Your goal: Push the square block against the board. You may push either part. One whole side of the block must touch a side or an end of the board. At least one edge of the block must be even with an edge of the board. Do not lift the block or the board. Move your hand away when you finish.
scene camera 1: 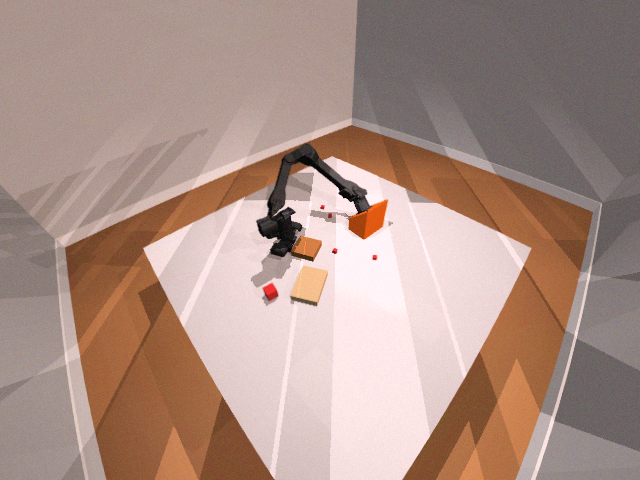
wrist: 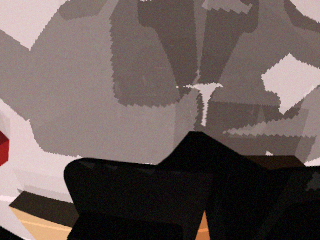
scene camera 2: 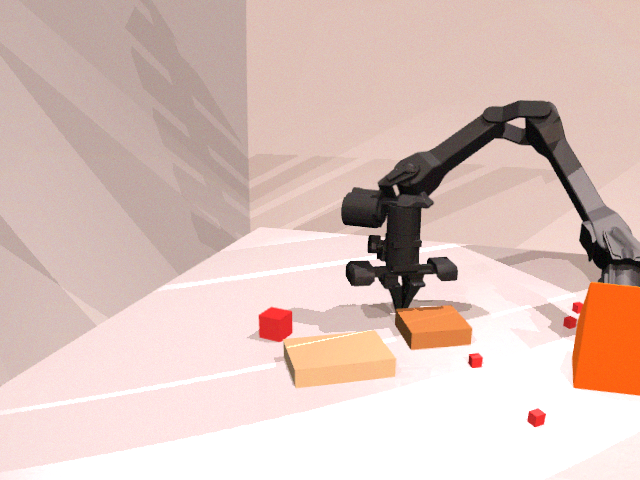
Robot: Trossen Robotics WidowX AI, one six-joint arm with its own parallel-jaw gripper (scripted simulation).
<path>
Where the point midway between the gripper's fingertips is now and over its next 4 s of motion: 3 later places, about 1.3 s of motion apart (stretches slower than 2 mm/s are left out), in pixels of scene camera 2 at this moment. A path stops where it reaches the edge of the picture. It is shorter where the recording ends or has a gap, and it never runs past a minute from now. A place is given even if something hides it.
The gripper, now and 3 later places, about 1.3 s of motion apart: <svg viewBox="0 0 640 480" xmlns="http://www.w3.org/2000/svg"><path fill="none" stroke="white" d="M399 317L397 317L417 299L423 323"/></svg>
</path>
